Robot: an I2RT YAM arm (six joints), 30 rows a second.
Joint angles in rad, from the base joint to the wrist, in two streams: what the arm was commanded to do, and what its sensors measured. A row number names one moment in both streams.
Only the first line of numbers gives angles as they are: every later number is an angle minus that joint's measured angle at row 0.
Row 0, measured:
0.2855, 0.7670, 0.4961, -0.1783, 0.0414, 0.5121
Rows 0 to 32, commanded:
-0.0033, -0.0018, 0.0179, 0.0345, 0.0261, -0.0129
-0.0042, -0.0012, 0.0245, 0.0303, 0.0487, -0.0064
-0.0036, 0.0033, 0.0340, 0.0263, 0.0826, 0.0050
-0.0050, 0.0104, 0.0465, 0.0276, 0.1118, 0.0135
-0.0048, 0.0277, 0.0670, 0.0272, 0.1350, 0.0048
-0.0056, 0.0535, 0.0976, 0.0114, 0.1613, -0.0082
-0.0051, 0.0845, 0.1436, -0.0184, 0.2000, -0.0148
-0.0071, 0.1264, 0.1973, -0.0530, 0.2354, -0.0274
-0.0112, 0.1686, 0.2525, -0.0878, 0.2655, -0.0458
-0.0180, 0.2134, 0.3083, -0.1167, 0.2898, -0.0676
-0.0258, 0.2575, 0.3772, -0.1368, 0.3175, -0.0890
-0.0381, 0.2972, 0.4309, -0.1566, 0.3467, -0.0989
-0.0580, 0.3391, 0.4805, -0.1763, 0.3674, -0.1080
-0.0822, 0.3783, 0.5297, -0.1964, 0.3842, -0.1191
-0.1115, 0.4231, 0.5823, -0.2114, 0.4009, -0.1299
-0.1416, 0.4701, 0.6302, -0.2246, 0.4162, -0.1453
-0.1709, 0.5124, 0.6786, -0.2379, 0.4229, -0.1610
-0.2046, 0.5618, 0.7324, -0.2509, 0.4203, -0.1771
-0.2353, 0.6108, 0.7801, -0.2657, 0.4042, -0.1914
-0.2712, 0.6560, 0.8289, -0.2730, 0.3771, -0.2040
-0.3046, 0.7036, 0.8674, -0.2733, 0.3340, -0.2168
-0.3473, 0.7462, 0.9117, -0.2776, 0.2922, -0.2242
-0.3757, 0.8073, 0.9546, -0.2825, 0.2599, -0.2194
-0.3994, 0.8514, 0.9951, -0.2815, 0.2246, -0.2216
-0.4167, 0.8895, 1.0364, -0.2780, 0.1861, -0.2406
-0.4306, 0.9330, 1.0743, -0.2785, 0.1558, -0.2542
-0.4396, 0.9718, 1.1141, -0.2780, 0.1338, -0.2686
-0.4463, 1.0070, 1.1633, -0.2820, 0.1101, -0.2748
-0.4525, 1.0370, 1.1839, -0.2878, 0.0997, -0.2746
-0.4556, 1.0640, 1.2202, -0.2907, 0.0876, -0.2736
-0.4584, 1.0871, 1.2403, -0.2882, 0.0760, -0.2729
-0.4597, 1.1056, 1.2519, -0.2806, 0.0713, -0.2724
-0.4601, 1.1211, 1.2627, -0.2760, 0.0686, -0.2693
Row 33, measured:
-0.4631, 1.0868, 1.1681, -0.2728, 0.1472, -0.2422
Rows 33 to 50, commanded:
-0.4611, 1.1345, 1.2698, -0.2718, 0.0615, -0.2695
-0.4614, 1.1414, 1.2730, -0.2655, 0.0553, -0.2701
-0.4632, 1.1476, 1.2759, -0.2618, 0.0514, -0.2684
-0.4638, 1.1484, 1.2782, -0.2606, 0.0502, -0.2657
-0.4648, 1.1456, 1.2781, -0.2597, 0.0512, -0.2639
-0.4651, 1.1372, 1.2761, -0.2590, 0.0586, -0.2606
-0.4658, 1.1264, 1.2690, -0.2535, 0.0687, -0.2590
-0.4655, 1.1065, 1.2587, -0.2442, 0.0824, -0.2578
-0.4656, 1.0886, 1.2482, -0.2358, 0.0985, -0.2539
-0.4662, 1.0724, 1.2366, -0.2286, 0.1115, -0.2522
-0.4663, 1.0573, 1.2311, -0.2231, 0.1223, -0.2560
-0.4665, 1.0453, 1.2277, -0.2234, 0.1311, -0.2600
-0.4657, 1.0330, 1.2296, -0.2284, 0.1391, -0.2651
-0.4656, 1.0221, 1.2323, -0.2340, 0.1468, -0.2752
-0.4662, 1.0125, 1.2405, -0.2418, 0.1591, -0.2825
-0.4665, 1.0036, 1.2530, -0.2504, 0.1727, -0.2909
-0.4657, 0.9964, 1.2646, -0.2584, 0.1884, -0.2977
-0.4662, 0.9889, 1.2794, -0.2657, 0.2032, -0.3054
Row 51, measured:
-0.4638, 1.0994, 1.2203, -0.2797, 0.1305, -0.2697
